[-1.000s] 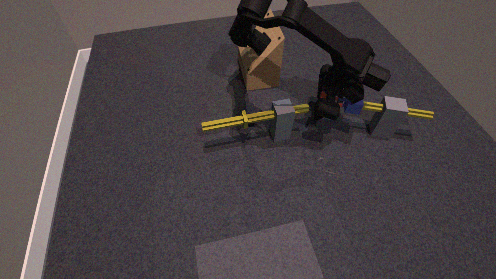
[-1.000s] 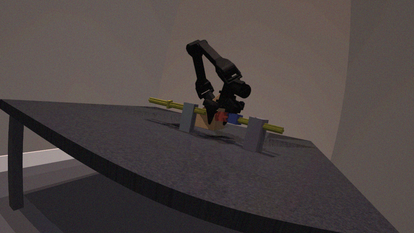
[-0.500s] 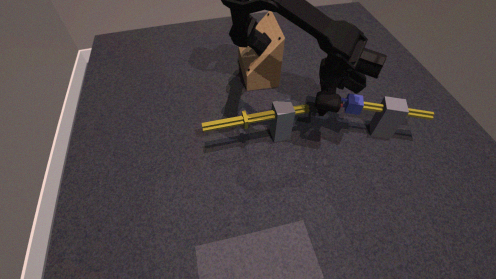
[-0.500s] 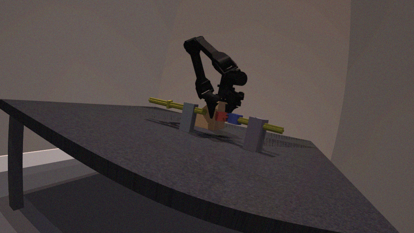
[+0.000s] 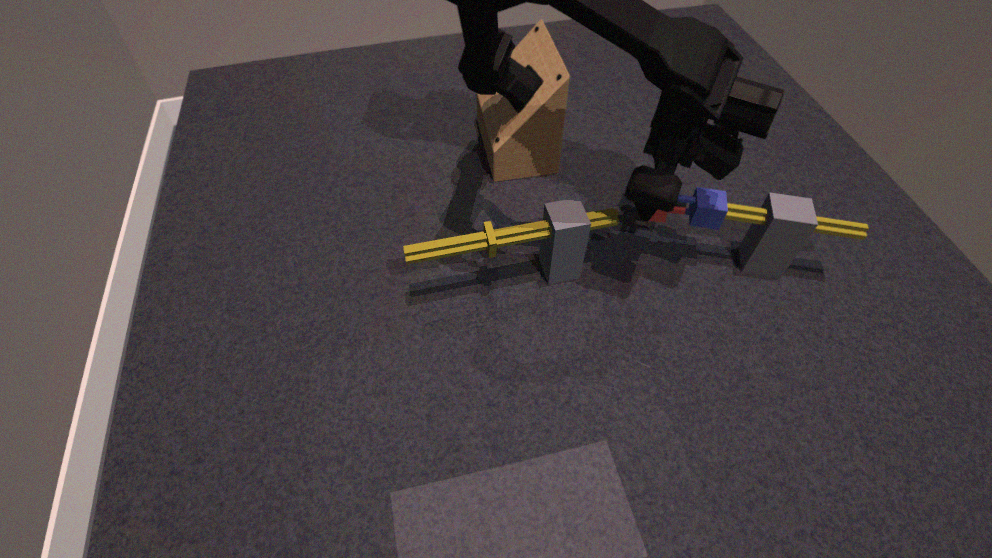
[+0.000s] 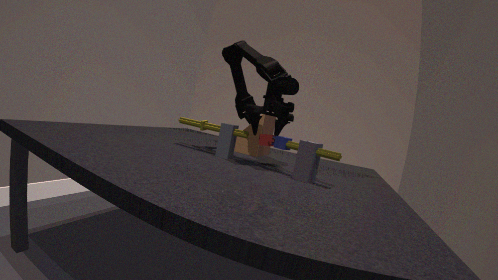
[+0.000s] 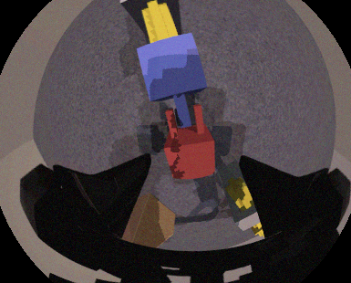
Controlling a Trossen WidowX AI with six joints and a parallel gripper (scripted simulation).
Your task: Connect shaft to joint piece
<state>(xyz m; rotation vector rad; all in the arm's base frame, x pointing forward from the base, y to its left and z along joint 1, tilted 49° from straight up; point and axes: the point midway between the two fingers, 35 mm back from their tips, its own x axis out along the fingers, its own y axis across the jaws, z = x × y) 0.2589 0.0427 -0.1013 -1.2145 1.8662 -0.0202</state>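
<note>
Now: gripper tip 1 cm to the right of the red joint piece and 1 cm above it.
</note>
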